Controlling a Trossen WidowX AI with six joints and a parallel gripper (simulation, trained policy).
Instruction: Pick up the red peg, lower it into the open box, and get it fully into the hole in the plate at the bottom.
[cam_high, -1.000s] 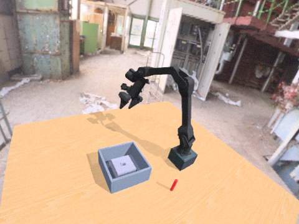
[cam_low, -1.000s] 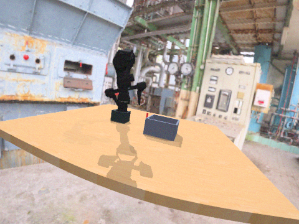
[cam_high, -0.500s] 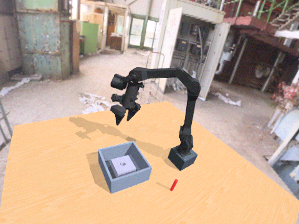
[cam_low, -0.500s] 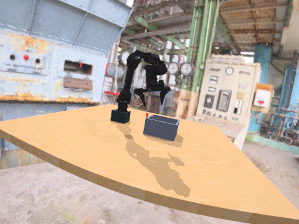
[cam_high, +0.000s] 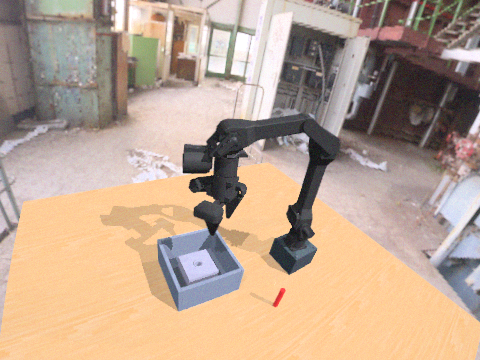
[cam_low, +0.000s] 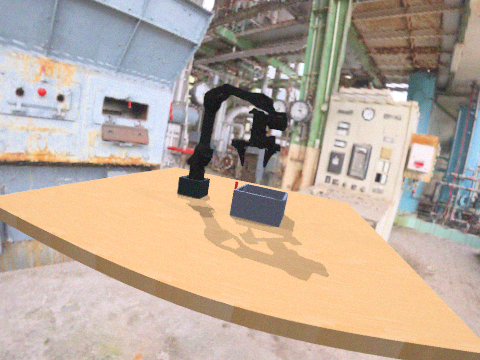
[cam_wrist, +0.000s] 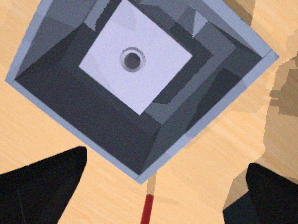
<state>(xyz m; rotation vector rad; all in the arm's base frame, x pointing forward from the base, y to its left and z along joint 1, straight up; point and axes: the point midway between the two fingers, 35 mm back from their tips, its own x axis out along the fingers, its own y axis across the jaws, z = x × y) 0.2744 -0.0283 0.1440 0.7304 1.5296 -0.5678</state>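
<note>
The red peg is 18 cm to the left of my gripper tip, 15 cm below it and 13 cm behind it. The rest, counted from my gripper tip: plate: 14 cm below, 6 cm ahead, 1 cm to the left; grey-blue box: 16 cm below, 6 cm ahead, 1 cm to the left.
</note>
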